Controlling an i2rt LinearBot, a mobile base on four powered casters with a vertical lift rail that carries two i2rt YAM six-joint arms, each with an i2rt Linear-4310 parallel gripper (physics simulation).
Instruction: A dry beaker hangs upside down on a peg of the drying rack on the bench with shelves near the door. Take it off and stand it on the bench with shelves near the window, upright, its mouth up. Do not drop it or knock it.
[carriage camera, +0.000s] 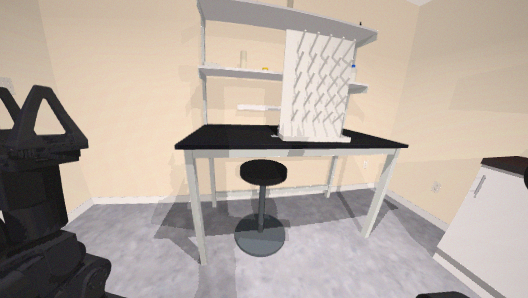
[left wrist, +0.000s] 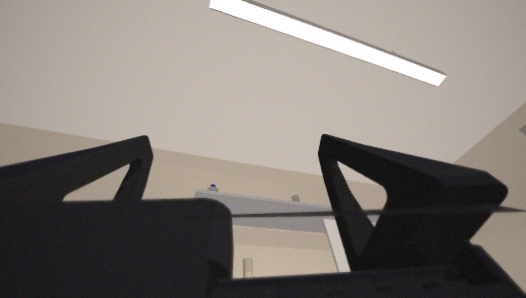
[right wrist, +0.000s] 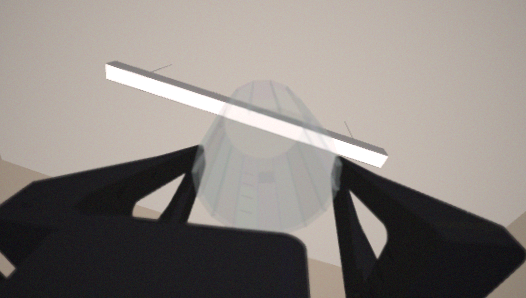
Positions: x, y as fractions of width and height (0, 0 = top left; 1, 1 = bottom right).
Scene:
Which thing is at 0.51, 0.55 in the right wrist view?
A clear glass beaker.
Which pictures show my left gripper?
The carriage camera view and the left wrist view only.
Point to my right gripper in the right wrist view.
0.51, 0.54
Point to a drying rack board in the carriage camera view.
0.58, 0.43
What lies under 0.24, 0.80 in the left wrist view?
My left gripper.

